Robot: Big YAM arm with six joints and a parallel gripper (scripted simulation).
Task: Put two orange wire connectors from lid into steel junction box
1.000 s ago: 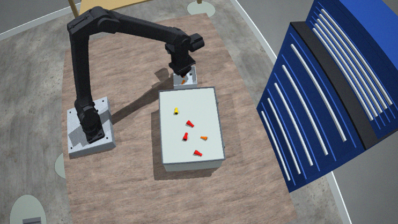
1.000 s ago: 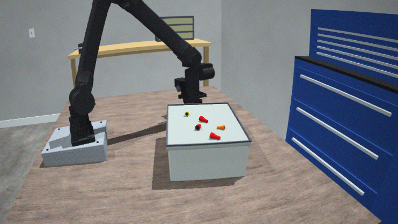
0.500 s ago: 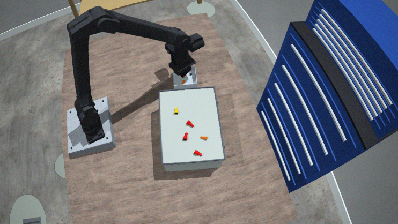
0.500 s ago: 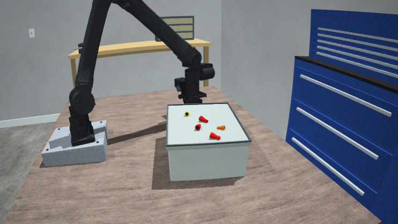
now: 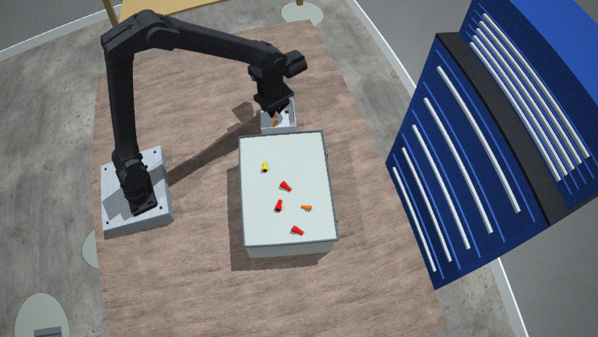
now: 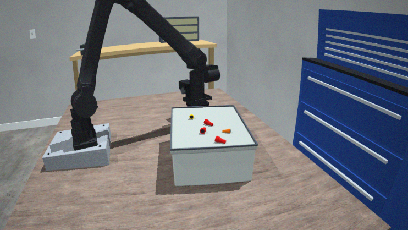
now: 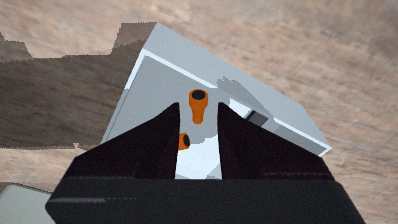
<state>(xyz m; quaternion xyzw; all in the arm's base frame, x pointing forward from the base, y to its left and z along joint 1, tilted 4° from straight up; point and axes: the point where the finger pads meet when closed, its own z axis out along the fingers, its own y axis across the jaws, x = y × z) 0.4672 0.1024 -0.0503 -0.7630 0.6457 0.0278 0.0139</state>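
My hand is 20 mm to the left of the junction box floor and 20 mm above it. Round my hand: yellow wire connector 120 mm behind, 210 mm to the right, 110 mm above; then tool case 90 mm behind, 280 mm to the right, 70 mm above.
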